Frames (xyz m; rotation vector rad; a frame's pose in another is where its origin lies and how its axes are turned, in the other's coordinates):
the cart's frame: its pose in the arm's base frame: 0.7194 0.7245 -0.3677 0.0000 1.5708 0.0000
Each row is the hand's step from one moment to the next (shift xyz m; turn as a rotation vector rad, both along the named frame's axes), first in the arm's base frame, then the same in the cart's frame.
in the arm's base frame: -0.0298 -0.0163 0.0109 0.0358 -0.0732 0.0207
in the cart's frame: -0.0109 -0.0163 -0.0298 -0.0207 -0.0732 0.0358
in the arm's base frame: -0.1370 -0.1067 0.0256 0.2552 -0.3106 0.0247
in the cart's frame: -0.0256 -0.1067 -0.1370 -0.0247 -0.3106 0.2552
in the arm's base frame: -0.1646 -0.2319 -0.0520 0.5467 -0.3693 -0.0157
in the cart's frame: 0.0520 -0.2319 -0.1646 0.0157 -0.3693 0.5467
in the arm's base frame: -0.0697 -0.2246 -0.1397 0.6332 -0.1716 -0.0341
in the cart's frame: 0.1397 -0.2246 -0.0697 0.0341 -0.1716 0.6332
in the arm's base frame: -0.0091 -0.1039 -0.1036 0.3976 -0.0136 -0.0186
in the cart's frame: 0.1036 -0.1039 -0.0091 0.0186 -0.0136 0.3976
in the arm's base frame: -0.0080 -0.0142 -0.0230 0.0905 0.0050 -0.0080
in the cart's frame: 0.0230 -0.0142 -0.0080 0.0080 0.0050 0.0905
